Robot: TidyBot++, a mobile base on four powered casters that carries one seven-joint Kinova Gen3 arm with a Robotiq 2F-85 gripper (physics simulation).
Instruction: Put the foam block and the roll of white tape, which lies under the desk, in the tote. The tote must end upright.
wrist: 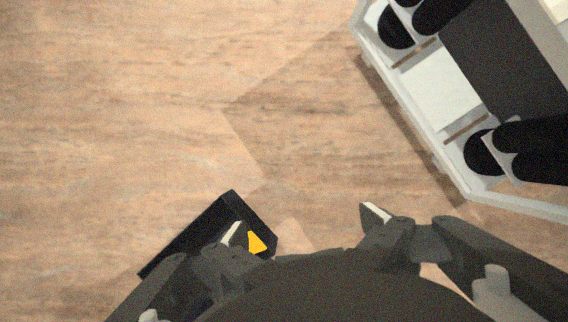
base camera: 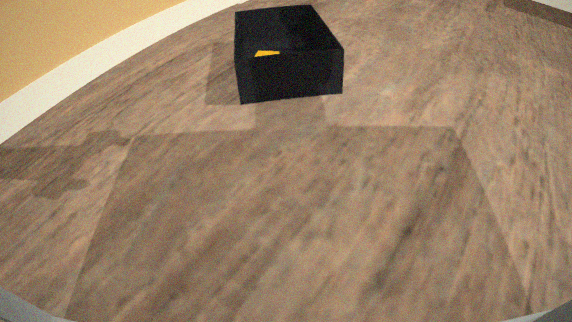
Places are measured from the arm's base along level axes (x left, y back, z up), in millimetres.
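Pixels of known places: gripper, fingertip midpoint: [wrist: 303,224].
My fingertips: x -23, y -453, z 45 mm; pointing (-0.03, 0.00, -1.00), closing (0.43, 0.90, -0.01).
Behind a point stands the place of what it marks.
The black tote [base camera: 295,77] @(x 3, y -622, z -349 mm) [wrist: 205,225] @(x -42, y -766, z -394 mm) stands upright on the floor, at the top middle of the base camera view and at the lower left of the wrist view. The yellow foam block [base camera: 266,53] @(x 61, y -701, z -334 mm) [wrist: 256,243] @(x 71, y -645, z -334 mm) is inside it, at the end nearer the robot's base. Part of the block shows above the near wall in the base camera view. My gripper [wrist: 303,224] @(x -23, y -453, z 45 mm) is open and empty. In the wrist view its left finger overlaps the tote and its right finger is over the floor. The white tape and the desk do not show in either view.
The robot's own wheeled base [wrist: 435,90] @(x -4, y -66, z -307 mm) fills the upper right of the wrist view. A yellow wall [base camera: 75,40] @(x 605, y -817, z -266 mm) with a white baseboard [base camera: 107,62] @(x 557, y -862, z -374 mm) runs along the left of the base camera view, behind and left of the tote. Shadows lie on the wooden floor [base camera: 300,210] @(x 1, y -361, z -397 mm).
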